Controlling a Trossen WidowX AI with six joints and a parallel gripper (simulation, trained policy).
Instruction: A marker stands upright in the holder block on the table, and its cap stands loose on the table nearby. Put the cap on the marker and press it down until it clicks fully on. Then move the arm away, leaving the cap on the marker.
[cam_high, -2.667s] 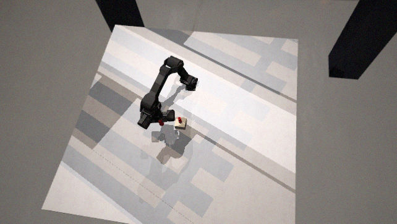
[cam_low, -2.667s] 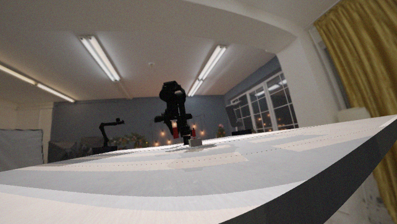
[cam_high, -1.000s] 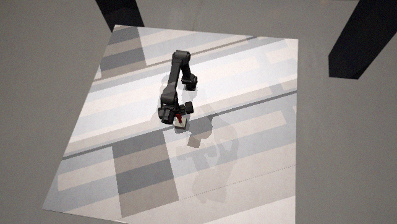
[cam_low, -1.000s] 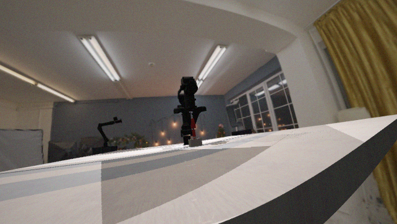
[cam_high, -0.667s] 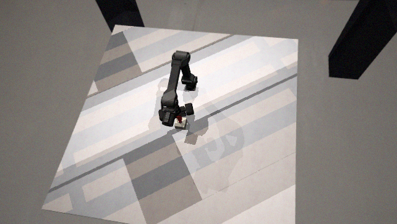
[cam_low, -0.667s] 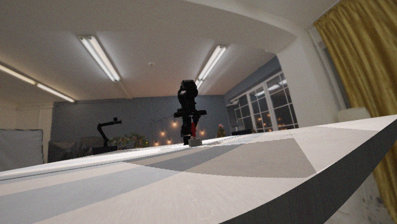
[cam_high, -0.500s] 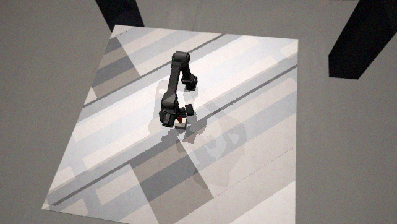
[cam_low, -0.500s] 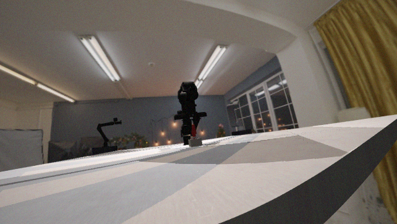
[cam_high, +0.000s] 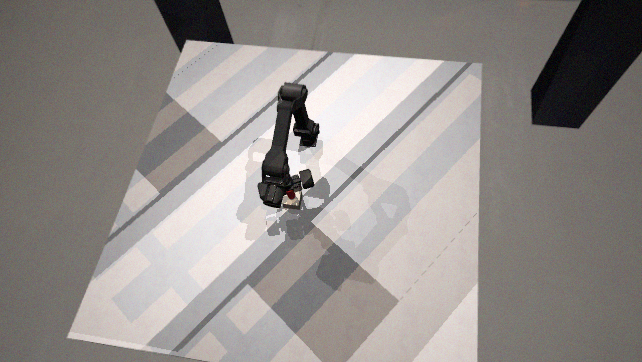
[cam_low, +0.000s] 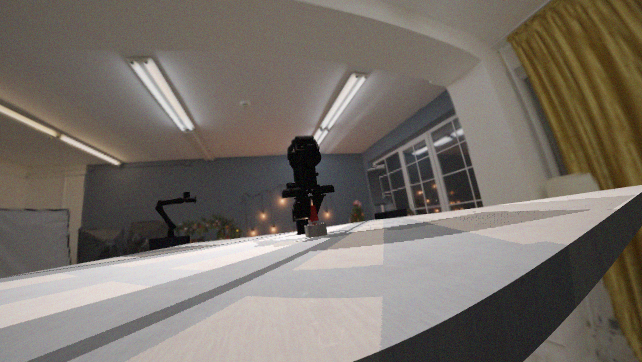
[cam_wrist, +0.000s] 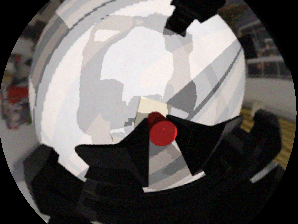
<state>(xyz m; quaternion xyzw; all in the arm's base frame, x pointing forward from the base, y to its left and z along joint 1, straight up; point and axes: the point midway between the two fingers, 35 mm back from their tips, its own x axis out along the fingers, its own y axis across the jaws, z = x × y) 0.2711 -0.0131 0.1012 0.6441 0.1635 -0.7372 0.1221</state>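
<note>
Now: gripper tip 1 cm below the red marker and 1 cm short of it. Round my gripper tip: pale holder block: 5 cm below, 1 cm ahead; then red cap: 1 cm above.
</note>
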